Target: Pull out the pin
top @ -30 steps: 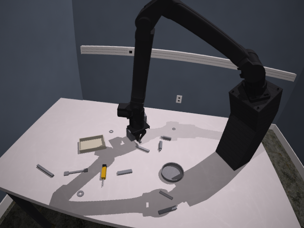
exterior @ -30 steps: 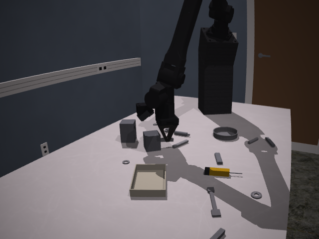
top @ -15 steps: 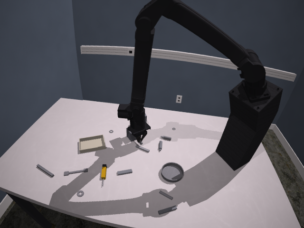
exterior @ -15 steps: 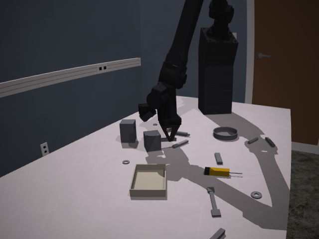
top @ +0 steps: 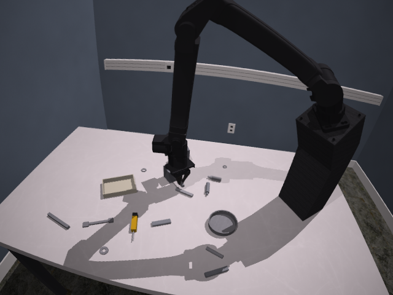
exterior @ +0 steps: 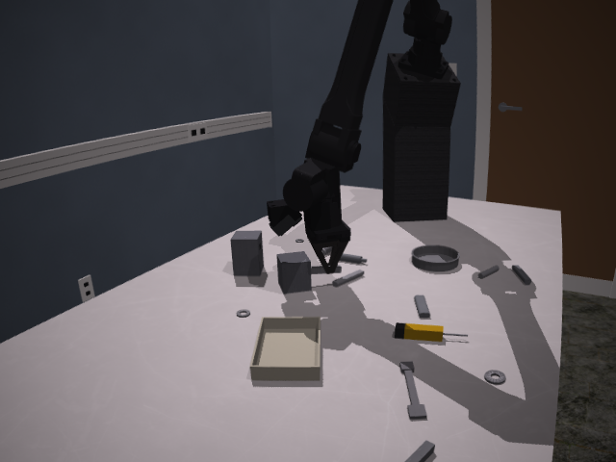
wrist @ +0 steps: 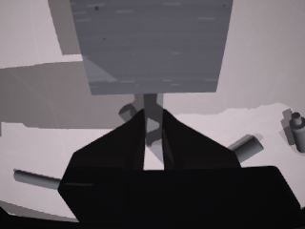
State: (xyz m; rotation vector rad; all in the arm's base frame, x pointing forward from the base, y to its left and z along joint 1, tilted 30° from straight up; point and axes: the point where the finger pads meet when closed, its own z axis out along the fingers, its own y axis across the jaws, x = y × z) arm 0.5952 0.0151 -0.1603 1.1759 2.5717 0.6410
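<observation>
My gripper is now 1 cm to the left of the grey pin and 1 cm short of it. Round my hand: taller grey block 17 cm to the right, 3 cm ahead, 2 cm above; round dish 19 cm behind, 16 cm to the left, 2 cm below; grey bar 3 cm to the left, 2 cm below, 2 cm behind.
</observation>
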